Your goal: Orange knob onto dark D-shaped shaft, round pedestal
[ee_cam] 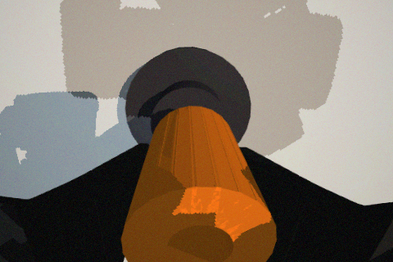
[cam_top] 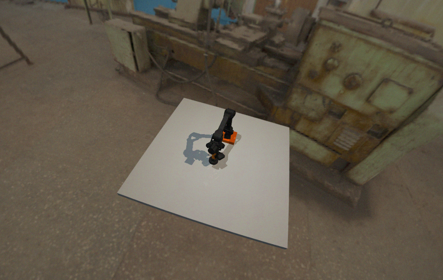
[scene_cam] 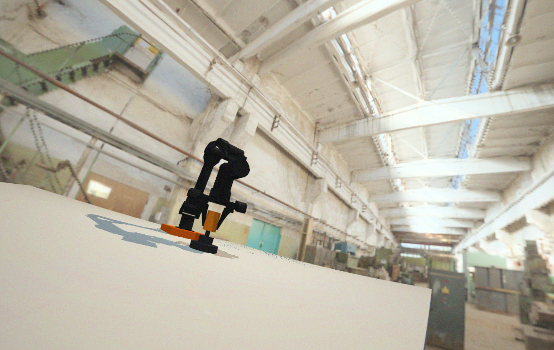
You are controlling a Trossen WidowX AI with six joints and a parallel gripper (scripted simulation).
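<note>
Now: gripper tip 20 mm below the orange knob. From my gripper tip the other things lie so: dark round pedestal 40 mm below.
</note>
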